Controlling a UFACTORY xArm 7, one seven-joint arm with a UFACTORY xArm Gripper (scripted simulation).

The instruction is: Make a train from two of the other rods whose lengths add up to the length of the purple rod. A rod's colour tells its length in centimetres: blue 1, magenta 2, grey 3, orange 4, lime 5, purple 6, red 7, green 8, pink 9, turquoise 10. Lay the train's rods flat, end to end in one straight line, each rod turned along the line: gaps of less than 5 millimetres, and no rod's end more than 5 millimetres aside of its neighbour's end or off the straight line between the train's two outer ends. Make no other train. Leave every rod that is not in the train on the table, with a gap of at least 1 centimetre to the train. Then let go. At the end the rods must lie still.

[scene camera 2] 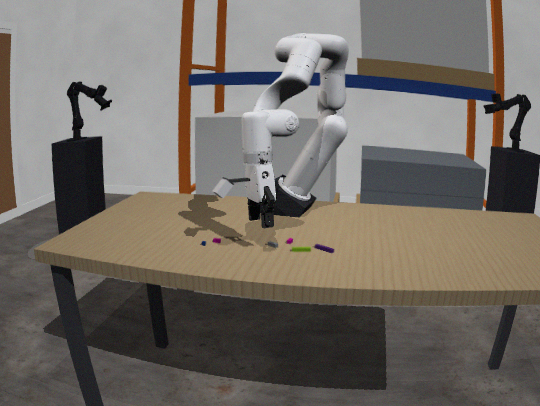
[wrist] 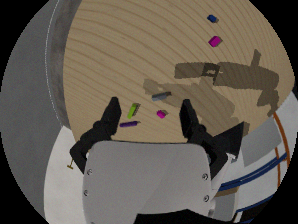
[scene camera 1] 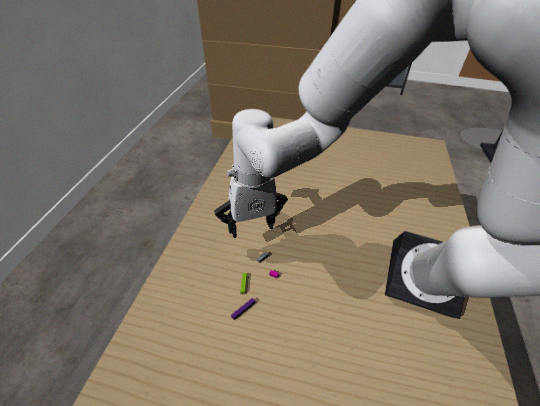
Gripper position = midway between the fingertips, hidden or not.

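There's my gripper (scene camera 1: 251, 229) for you, and from the wrist you'd get the gripper (wrist: 150, 105) as well.
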